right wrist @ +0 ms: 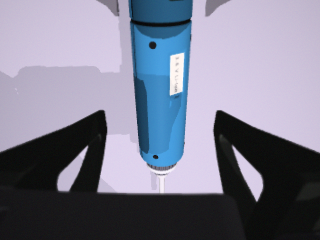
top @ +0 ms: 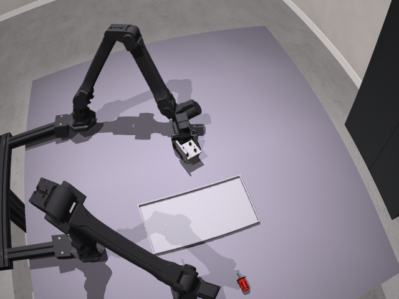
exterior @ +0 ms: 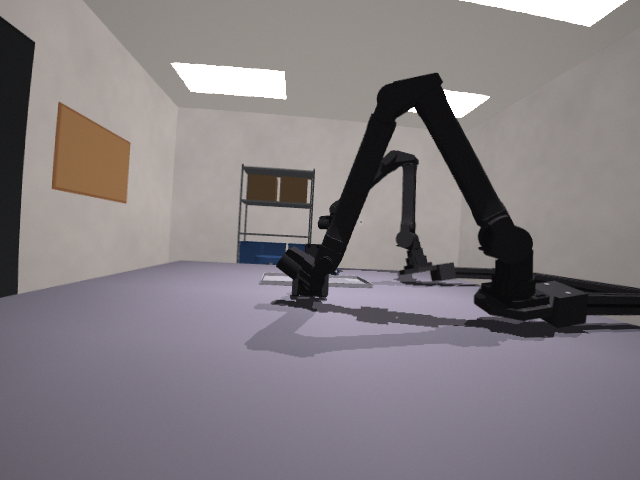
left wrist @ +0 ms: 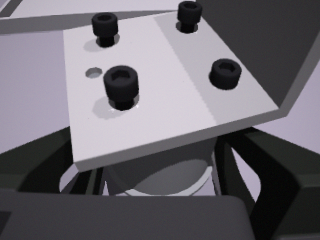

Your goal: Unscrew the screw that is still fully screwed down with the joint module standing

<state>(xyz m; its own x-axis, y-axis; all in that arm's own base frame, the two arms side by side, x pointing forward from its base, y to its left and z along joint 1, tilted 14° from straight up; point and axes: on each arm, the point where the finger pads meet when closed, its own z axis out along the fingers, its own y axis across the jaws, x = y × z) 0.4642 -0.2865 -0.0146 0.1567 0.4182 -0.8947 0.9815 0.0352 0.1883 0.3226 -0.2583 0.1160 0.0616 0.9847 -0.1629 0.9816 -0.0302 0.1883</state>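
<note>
Right now my left hand is 1 cm below the joint module body. The rest, counted from my left hand: white tray (26 cm to the right, 2 cm below, 2 cm behind); then white bracket (5 cm above); then red hand screwdriver (57 cm to the right, 8 cm ahead, 1 cm below).
</note>
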